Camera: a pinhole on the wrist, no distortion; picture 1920 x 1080 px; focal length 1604.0 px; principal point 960.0 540.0 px. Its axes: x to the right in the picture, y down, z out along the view. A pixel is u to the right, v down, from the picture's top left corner.
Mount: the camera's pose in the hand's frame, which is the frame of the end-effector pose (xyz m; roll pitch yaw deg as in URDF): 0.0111 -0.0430 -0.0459 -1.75 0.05 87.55
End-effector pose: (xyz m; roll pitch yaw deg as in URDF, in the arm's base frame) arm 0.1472 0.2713 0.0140 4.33 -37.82 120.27
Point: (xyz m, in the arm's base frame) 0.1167 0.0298 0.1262
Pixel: outside the picture
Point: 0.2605 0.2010 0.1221
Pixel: 889.9 779.5
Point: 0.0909 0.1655 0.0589
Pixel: outside the picture
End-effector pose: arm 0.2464 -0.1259 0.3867 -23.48 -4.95 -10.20
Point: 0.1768 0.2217 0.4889
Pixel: outside the picture
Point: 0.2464 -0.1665 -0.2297
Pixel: behind the camera
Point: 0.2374 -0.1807 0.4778
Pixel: 296.4 498.7
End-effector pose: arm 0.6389 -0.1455 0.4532 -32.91 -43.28 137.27
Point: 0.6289 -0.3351 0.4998
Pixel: 1662.3 1001.2
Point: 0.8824 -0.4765 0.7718
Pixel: 426.9 736.6
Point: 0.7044 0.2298 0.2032
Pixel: behind the camera
